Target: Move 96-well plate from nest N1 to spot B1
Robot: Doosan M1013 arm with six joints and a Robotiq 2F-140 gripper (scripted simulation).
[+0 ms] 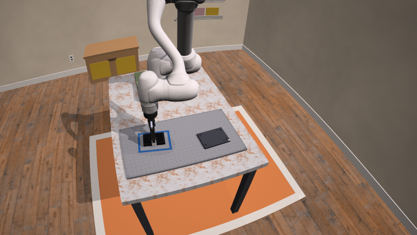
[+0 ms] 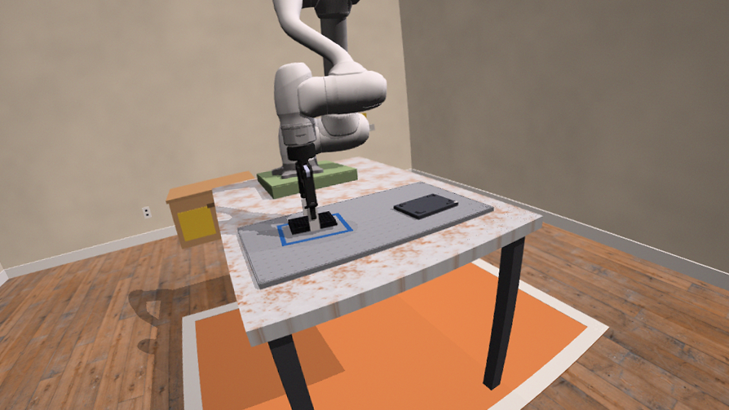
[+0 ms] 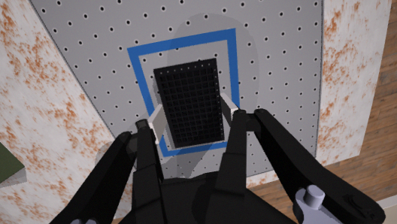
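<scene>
The black 96-well plate is 2 cm below my hand. The rest, counted from my hand: dark plate nest (1 cm ahead, 35 cm to the left, 3 cm below).
</scene>
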